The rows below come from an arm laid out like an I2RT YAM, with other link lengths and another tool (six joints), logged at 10 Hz.
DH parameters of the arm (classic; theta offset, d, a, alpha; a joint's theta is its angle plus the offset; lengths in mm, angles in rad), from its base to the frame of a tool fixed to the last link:
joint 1: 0 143.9 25.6 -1.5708
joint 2: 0 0 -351.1 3.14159
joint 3: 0.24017 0 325.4 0
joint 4: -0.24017 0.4 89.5 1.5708
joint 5: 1.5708 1.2 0 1.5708
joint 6: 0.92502 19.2 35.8 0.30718
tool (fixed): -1.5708 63.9 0 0
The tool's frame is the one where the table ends.
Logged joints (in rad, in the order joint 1, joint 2, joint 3, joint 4, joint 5, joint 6), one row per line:
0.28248, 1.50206, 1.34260, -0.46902, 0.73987, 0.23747
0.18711, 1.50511, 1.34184, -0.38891, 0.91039, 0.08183
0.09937, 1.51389, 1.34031, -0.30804, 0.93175, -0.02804
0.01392, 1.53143, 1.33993, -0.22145, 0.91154, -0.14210
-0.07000, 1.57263, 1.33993, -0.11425, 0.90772, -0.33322
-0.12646, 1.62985, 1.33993, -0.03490, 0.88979, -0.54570
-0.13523, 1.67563, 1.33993, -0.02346, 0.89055, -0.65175
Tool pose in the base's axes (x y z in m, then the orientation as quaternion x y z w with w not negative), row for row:
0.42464, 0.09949, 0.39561, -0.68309, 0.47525, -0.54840, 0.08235
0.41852, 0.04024, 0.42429, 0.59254, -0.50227, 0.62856, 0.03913
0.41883, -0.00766, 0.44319, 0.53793, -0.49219, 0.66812, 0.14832
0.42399, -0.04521, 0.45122, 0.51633, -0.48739, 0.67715, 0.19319
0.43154, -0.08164, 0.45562, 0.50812, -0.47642, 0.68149, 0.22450
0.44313, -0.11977, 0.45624, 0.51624, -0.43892, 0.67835, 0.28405
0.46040, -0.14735, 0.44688, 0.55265, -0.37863, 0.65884, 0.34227
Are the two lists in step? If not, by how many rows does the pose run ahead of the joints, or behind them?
The pose runs 1 row behind the joints: the pose in row i belongs to the joints in row i - 1.
